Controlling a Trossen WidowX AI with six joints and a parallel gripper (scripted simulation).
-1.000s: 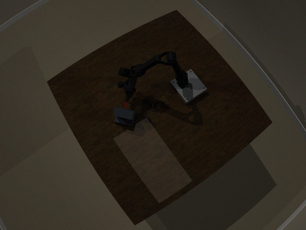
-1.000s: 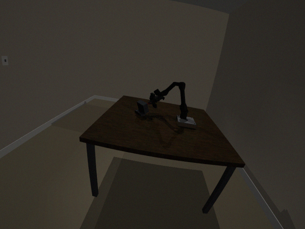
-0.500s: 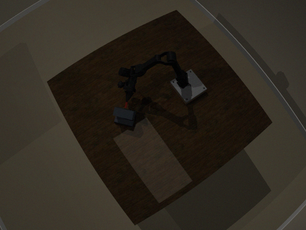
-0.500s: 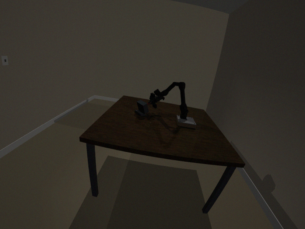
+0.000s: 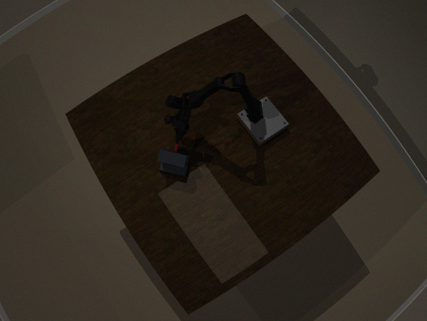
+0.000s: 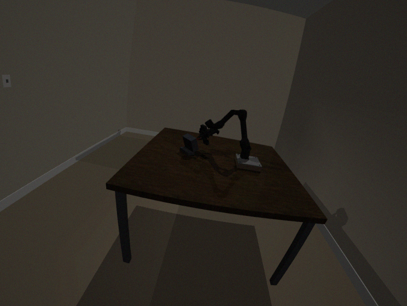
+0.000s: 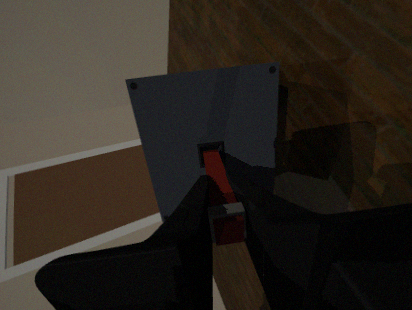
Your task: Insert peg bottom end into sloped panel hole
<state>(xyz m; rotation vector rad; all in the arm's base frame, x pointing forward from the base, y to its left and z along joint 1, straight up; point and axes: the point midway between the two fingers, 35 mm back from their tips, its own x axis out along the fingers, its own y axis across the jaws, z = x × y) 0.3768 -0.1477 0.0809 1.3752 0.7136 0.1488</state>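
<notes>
Right now my gripper tip is 50 mm short of the sloped panel, 40 mm to the right of it and 30 mm above it. Round my gripper tip: peg: 10 mm behind, 10 mm to the right, 10 mm above.
</notes>
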